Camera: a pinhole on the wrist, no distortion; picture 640 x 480 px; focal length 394.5 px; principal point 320.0 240.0 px. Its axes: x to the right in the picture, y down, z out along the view. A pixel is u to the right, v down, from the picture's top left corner.
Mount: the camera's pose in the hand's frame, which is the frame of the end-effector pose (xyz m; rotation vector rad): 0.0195 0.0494 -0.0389 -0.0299 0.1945 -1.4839
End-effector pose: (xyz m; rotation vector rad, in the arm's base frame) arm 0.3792 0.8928 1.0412 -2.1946 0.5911 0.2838
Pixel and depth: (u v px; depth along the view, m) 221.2 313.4 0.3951
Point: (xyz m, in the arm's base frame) 0.4440 1.0557 0.6864
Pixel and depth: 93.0 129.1 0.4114
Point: 0.2165 1.0973 0.6471
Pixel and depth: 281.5 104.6 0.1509
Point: 0.3476 0.9634 0.9406
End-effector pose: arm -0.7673 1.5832 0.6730 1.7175 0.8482 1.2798
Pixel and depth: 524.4 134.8 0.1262
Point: -0.6864 1.5879 0.6367
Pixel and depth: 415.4 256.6 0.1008
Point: -0.7012 1.5994 0.6951
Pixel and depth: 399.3 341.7 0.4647
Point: -0.3381 1.7206 0.6314
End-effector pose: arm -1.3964 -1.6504 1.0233 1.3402 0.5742 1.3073
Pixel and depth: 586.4 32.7 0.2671
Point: -1.1552 -1.7471 0.9003
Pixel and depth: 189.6 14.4 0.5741
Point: -0.9763 -2.1142 1.2162
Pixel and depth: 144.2 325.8 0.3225
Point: -1.1630 -1.6846 1.2855
